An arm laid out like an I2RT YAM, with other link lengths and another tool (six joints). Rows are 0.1 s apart.
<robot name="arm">
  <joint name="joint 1" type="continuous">
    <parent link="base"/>
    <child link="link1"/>
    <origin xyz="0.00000 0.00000 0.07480"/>
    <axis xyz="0 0 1"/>
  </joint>
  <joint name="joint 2" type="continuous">
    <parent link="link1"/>
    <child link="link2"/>
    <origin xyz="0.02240 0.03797 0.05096" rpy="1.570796 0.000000 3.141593"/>
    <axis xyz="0 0 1"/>
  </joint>
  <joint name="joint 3" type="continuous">
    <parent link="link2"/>
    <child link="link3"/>
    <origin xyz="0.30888 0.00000 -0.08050" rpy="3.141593 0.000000 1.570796"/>
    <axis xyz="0 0 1"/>
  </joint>
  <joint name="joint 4" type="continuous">
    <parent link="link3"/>
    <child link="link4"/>
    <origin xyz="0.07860 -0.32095 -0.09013" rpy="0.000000 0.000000 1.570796"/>
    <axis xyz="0 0 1"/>
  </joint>
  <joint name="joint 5" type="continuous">
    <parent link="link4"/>
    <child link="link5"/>
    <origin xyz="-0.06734 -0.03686 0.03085" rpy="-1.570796 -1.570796 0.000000"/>
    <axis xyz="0 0 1"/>
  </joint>
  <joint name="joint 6" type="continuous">
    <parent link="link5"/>
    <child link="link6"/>
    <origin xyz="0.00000 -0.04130 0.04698" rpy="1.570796 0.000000 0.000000"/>
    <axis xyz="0 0 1"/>
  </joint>
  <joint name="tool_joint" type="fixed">
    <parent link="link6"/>
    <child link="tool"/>
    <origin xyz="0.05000 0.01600 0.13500" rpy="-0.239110 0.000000 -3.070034"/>
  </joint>
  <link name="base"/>
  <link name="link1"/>
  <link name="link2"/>
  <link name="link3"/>
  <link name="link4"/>
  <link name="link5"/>
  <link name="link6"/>
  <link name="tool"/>
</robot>
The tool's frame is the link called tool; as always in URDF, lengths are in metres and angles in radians. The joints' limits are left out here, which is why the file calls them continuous.
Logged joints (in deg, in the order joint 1, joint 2, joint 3, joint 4, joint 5, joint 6), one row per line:
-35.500 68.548 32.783 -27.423 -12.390 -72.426
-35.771 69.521 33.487 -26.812 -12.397 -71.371
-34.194 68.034 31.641 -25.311 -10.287 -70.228
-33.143 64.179 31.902 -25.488 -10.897 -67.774
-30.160 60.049 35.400 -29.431 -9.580 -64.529
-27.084 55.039 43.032 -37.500 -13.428 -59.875
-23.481 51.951 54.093 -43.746 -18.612 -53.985
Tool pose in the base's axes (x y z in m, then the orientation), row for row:
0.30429 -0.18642 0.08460 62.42 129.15 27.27
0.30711 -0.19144 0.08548 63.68 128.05 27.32
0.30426 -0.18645 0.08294 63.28 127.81 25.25
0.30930 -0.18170 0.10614 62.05 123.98 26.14
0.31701 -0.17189 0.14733 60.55 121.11 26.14
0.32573 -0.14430 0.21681 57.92 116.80 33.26
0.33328 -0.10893 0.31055 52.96 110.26 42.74
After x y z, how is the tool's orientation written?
As a rotation vector, in degrees.
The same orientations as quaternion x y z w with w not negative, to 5 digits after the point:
0.40883 0.84589 0.17861 0.29227
0.41781 0.84015 0.17925 0.29574
0.41650 0.84123 0.16619 0.30207
0.41469 0.82858 0.17470 0.33312
0.40978 0.81963 0.17691 0.35916
0.39706 0.80070 0.22801 0.38632
0.36979 0.76988 0.29843 0.42601

